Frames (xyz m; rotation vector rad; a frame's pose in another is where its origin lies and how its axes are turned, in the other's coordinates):
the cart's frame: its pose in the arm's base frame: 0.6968 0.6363 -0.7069 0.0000 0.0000 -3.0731
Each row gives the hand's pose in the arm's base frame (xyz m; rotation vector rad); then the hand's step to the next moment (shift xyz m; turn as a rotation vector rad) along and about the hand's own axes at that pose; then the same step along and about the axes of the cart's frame.
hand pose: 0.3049 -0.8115 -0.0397 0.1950 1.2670 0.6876
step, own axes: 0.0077 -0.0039 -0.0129 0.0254 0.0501 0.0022
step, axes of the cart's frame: 0.0095 0.0010 -0.0122 0.0092 -0.0552 0.0050
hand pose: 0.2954 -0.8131 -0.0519 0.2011 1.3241 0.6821
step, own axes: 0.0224 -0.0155 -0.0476 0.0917 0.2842 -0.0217
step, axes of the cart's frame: 0.0380 0.0085 -0.0386 0.0912 -0.2782 0.0628
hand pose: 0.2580 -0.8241 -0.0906 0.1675 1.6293 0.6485
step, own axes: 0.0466 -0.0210 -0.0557 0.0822 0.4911 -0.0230
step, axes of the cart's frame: 0.0566 0.0092 -0.0493 0.1323 -0.4479 0.1742
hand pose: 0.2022 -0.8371 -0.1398 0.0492 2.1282 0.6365
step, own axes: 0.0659 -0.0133 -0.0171 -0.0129 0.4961 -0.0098
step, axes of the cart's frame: 0.0505 -0.0020 -0.0475 0.0667 -0.4284 0.2417
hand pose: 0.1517 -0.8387 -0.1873 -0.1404 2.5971 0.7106
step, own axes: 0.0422 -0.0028 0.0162 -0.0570 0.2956 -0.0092
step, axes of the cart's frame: 0.0305 -0.0086 -0.0324 -0.0029 -0.2497 0.1684
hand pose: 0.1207 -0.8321 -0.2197 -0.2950 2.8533 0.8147
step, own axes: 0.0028 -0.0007 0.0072 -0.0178 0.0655 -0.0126
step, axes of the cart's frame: 0.0016 -0.0030 -0.0070 -0.0043 -0.0502 0.0472
